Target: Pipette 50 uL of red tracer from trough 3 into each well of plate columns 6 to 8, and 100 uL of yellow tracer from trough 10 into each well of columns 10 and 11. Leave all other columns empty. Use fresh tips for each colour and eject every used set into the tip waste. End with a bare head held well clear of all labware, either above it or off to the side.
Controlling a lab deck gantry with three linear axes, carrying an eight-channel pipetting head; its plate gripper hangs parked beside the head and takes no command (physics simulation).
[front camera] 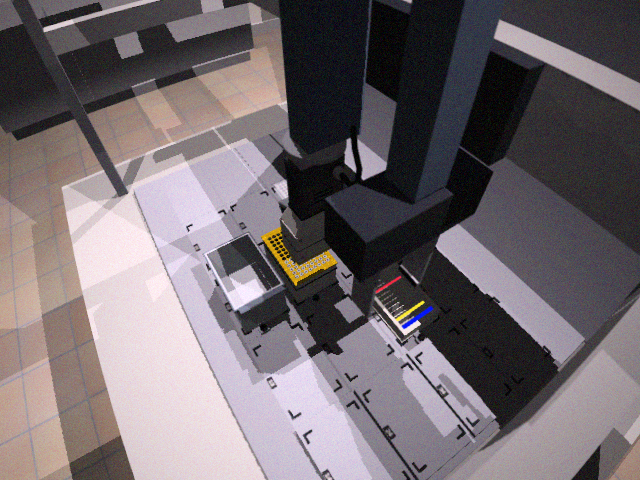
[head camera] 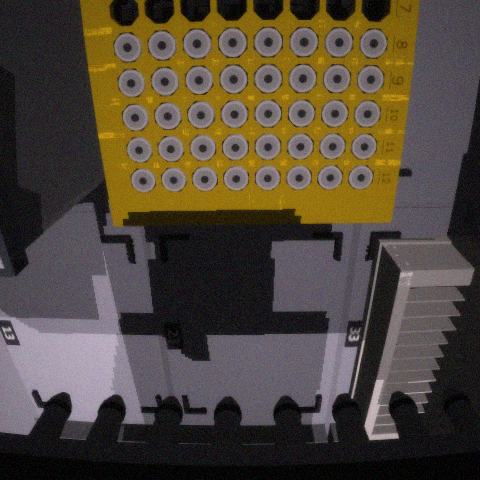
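Observation:
The eight-channel head is low over the yellow tip rack and hides part of it. In the head view a row of dark nozzles looks bare. Rack columns 8 to 12 hold tips; the visible column 7 holes are empty. The trough block shows red, yellow and blue strips. The open tip waste stands left of the rack. A corner of the pale well plate shows behind the head. The parked plate gripper is open, its fingers apart.
The grey gripper carriage hangs beside the head, with its fingers close to the trough block. Two tall dark columns rise above. Black corner marks and small clips dot the deck. A wall panel borders the right side.

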